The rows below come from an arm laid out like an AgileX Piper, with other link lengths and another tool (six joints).
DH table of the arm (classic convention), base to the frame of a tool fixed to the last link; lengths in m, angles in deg. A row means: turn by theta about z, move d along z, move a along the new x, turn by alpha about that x. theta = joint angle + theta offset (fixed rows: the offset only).
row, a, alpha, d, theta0
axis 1, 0.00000, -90.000, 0.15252, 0.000
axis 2, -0.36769, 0.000, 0.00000, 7.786
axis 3, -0.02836, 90.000, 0.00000, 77.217
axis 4, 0.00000, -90.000, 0.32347, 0.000
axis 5, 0.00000, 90.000, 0.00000, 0.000
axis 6, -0.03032, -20.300, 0.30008, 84.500
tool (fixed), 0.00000, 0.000, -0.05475, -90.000
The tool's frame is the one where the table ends.
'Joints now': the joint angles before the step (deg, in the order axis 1, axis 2, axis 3, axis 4, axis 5, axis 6). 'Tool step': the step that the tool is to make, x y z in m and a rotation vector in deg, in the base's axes. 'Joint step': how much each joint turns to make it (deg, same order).
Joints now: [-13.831, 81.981, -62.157, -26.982, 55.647, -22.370]
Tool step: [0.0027, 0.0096, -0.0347, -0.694, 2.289, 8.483]
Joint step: [-0.006, -0.422, 6.544, 0.152, -7.109, -6.379]
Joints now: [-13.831, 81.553, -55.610, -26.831, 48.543, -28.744]
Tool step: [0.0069, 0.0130, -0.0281, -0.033, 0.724, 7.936]
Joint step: [0.010, 0.005, 5.053, 1.181, -7.093, -6.394]
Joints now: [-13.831, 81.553, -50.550, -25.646, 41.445, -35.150]
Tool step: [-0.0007, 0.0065, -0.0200, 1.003, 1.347, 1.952]
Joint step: [0.000, 1.003, 2.025, 1.105, -2.202, -1.874]
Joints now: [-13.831, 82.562, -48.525, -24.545, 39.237, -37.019]
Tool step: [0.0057, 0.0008, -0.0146, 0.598, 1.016, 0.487]
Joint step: [-0.001, 2.182, 0.064, 0.142, -1.261, -0.122]
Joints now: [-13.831, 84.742, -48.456, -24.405, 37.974, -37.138]
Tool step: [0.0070, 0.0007, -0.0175, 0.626, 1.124, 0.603]
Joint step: [-0.001, 2.690, -0.006, 0.004, -1.599, -0.055]
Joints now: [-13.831, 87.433, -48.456, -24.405, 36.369, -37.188]
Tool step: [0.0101, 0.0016, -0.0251, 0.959, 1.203, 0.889]
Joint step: [-0.001, 3.815, -0.001, 0.002, -2.655, -0.003]
